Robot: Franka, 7 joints.
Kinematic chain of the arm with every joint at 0, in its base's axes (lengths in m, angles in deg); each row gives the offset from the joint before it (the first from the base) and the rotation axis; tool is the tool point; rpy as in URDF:
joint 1: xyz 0 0 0.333 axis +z
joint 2: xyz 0 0 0 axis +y
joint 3: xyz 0 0 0.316 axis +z
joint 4: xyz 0.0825 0 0 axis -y
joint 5: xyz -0.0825 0 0.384 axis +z
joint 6: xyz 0 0 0 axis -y
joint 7: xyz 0.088 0 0 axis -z
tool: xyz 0 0 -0.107 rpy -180 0 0
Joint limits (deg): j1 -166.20..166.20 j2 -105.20..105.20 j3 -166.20..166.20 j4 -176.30..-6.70 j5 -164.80..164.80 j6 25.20..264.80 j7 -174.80..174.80
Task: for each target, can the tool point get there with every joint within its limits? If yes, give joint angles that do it. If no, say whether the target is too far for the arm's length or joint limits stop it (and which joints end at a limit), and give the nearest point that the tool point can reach.
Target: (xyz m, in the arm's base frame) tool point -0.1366 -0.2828 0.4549
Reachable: yes | joints -32.23 -60.73 -47.37 -143.68 118.95 237.17 -68.75
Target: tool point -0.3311 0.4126 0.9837
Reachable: yes | joints 109.02 55.22 134.60 -32.24 -111.93 164.90 -127.37
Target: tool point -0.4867 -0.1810 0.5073
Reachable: yes | joints 119.30 -37.55 67.64 -120.37 38.83 114.60 -6.76
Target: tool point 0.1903 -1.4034 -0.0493
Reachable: no: too far | nearest point 0.1113 -0.8207 0.1094 | short by 0.609 m
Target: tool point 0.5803 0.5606 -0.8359
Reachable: no: too far | nearest point 0.3801 0.3672 -0.3008 | short by 0.603 m
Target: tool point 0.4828 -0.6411 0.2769
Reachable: yes | joints 100.49 -82.75 -98.16 -54.04 -122.93 86.63 -35.99
